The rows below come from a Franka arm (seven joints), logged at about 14 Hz.
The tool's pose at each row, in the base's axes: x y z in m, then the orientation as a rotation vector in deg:
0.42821 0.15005 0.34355 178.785 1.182 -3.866
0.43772 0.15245 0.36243 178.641 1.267 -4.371
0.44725 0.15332 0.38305 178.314 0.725 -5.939
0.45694 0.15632 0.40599 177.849 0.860 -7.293
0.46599 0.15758 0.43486 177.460 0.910 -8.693
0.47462 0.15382 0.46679 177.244 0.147 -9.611
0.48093 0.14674 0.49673 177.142 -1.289 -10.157
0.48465 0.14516 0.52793 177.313 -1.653 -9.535
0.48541 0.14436 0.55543 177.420 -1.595 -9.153
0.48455 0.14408 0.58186 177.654 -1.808 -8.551
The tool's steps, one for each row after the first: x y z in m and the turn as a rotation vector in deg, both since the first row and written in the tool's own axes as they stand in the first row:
0.00871 -0.00189 -0.01932 -0.131 -0.326 -0.056
0.01735 -0.00221 -0.04034 -0.401 -1.343 0.287
0.02607 -0.00462 -0.06374 -0.812 -2.226 0.199
0.03388 -0.00518 -0.09299 -1.132 -3.140 0.163
0.04107 -0.00066 -0.12518 -1.289 -3.745 0.652
0.04598 0.00711 -0.15521 -1.333 -4.110 1.577
0.04833 0.00937 -0.18650 -1.191 -3.705 1.812
0.04788 0.01073 -0.21398 -1.108 -3.454 1.775
0.04587 0.01153 -0.24034 -0.901 -3.059 1.911

